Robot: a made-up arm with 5 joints.
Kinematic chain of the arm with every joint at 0, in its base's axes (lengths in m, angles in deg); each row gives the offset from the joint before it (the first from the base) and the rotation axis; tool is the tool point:
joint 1: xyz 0 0 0.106 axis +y
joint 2: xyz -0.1 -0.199 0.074 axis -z
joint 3: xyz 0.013 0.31 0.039 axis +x
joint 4: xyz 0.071 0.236 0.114 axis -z
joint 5: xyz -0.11 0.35 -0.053 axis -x
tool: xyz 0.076 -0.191 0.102
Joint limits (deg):
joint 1: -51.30..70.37
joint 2: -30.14..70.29
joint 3: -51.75..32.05
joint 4: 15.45..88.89
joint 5: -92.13..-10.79
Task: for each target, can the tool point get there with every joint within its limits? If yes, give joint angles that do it. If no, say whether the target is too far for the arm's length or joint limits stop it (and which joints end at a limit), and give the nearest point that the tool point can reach.
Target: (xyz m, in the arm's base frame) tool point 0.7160 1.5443 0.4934
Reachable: no: too far | nearest point 0.2078 0.6069 0.2982 | short by 1.084 m
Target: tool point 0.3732 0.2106 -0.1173
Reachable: yes | joints 21.53 37.18 -20.72 43.71 -59.86
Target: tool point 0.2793 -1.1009 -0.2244
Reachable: no: joint limits stop it (at a limit: joint 2, joint 3, joint 4, joint 5) | nearest point 0.2658 -0.3911 -0.2084 | short by 0.710 m
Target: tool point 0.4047 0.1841 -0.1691
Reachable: yes | joints 40.00 32.15 8.70 78.48 -81.27
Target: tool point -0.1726 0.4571 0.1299
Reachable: yes | joints -30.59 -21.38 -2.14 70.81 -42.50
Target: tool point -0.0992 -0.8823 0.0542
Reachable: no: joint limits stop it (at a limit: joint 1, joint 2, joint 3, joint 4, joint 5) | nearest point -0.0514 -0.3911 -0.3024 | short by 0.609 m
